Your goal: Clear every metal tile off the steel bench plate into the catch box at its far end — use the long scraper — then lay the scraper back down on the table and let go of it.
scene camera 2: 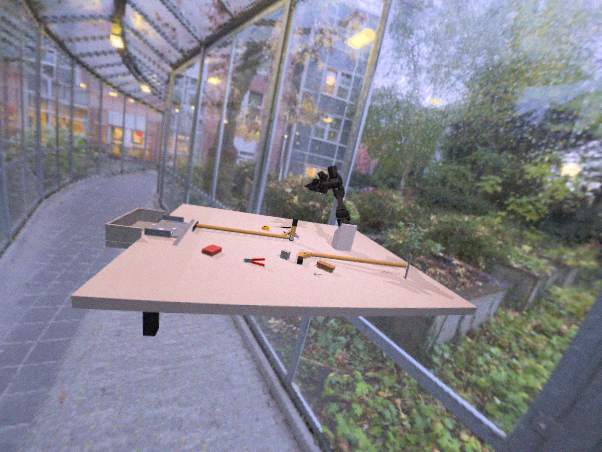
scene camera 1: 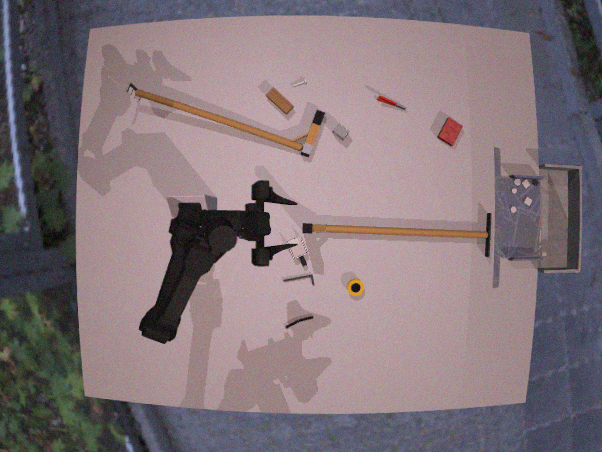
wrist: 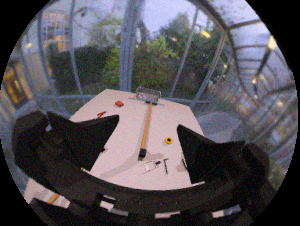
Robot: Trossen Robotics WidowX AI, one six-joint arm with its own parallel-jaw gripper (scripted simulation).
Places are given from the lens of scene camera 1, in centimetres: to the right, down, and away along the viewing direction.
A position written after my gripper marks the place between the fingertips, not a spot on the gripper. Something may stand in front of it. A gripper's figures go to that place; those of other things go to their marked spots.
my gripper (scene camera 1: 297,224): -1, 0, 105
long scraper (scene camera 1: 307,227): 2, 0, 125
